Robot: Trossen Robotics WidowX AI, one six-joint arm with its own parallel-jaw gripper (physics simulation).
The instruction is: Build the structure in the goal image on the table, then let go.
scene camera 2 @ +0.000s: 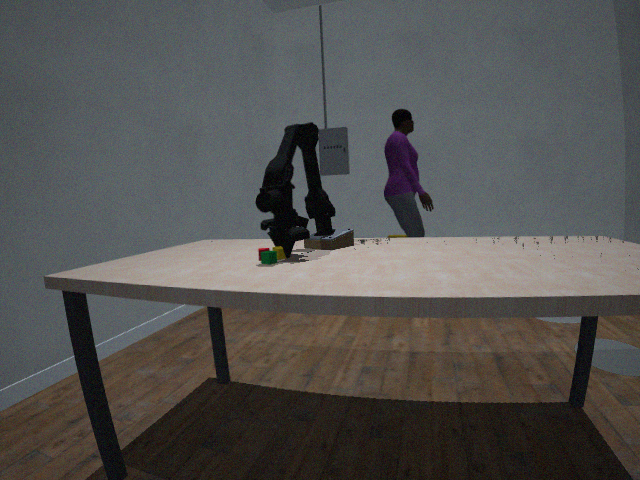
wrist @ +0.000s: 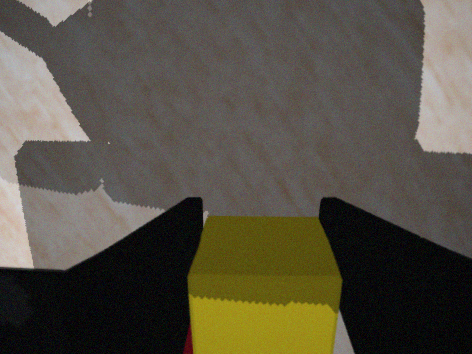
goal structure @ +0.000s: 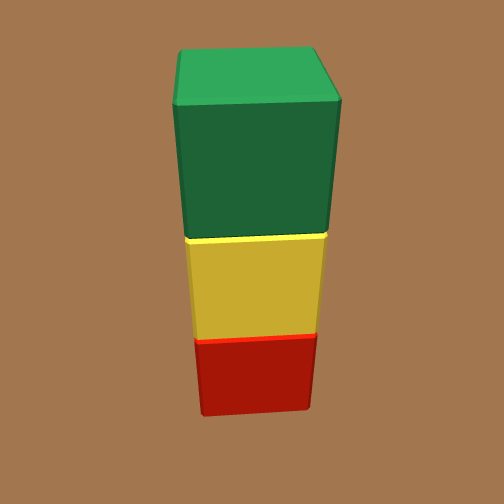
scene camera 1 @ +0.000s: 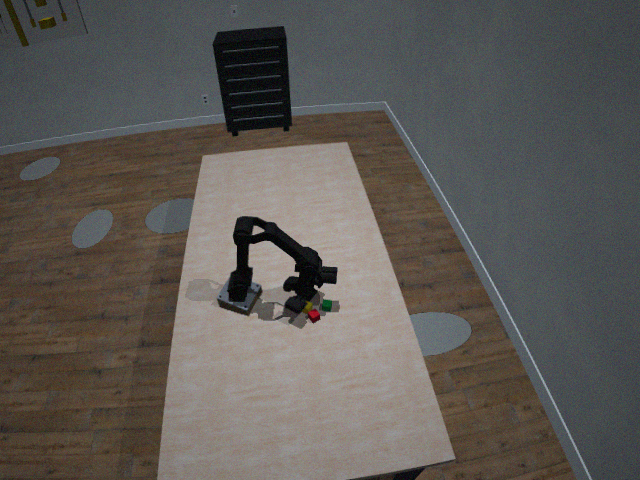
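Pixels of known places: gripper, between the fingertips: [scene camera 2: 284, 256] [wrist: 261, 212] [scene camera 1: 302, 308]; arm's base, origin of its link: [scene camera 2: 325, 233] [scene camera 1: 237, 294].
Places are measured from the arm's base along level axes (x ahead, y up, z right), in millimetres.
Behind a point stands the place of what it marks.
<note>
A yellow cube [scene camera 1: 308, 306] @[x 270, y -14, z 68 mm] [scene camera 2: 279, 252] @[x 282, y -27, z 52 mm] [wrist: 265, 320] @[x 259, y -15, z 55 mm] is between the two black fingers of my gripper [wrist: 261, 212] @[x 247, y -45, z 51 mm], which touch it on both sides, low at the table. A red cube [scene camera 1: 313, 315] [scene camera 2: 263, 252] lies close beside the yellow one; a dark red sliver of it [wrist: 188, 342] @[x 270, y -36, z 91 mm] shows at the bottom of the wrist view. A green cube [scene camera 1: 327, 305] @[x 341, y -16, z 69 mm] [scene camera 2: 268, 257] @[x 359, y -29, z 49 mm] sits on the table near both, a little apart from the yellow cube in scene camera 1.
The arm's base [scene camera 1: 239, 297] @[x 13, y 16, z 28 mm] [scene camera 2: 330, 239] @[x 89, y -13, z -47 mm] stands on the table [scene camera 1: 289, 403] @[x 184, y -49, z 427 mm] [scene camera 2: 413, 279] @[x 490, y -49, z -350 mm], behind the cubes in scene camera 2. A black drawer cabinet [scene camera 1: 254, 82] stands on the floor past the table's far end. A person in purple [scene camera 2: 401, 165] is behind the table.
</note>
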